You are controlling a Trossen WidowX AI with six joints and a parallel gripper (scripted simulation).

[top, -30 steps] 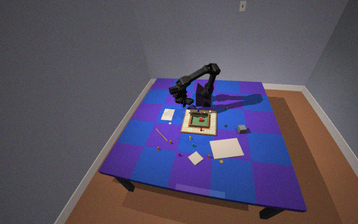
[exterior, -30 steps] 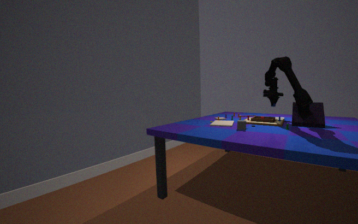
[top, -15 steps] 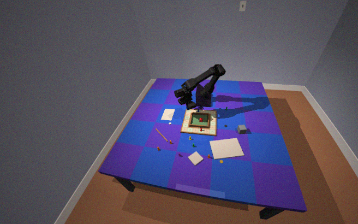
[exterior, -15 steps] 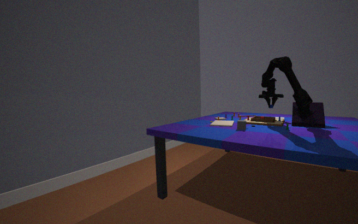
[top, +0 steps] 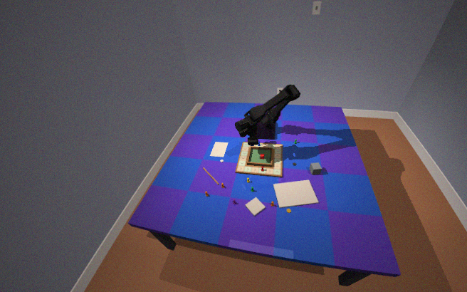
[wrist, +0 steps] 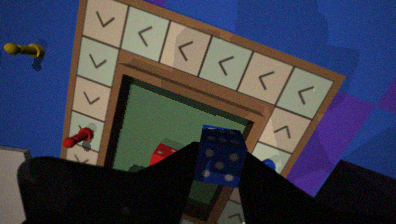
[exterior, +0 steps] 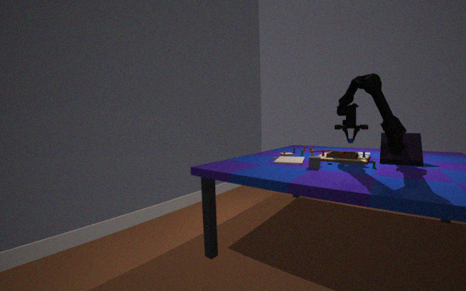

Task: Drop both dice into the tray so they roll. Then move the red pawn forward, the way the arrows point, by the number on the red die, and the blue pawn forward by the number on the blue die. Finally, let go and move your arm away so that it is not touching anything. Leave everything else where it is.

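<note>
Right now my gripper tip is 140 mm short of the red pawn, 80 mm to the right of it and 70 mm above it. The rest, counted from my gripper tip: black disc: 280 mm to the left, 100 mm below, 60 mm ahead; green tray: 90 mm below, 60 mm to the left, 30 mm ahead; blue pawn: 80 mm behind, 70 mm below, 40 mm to the left.
</note>
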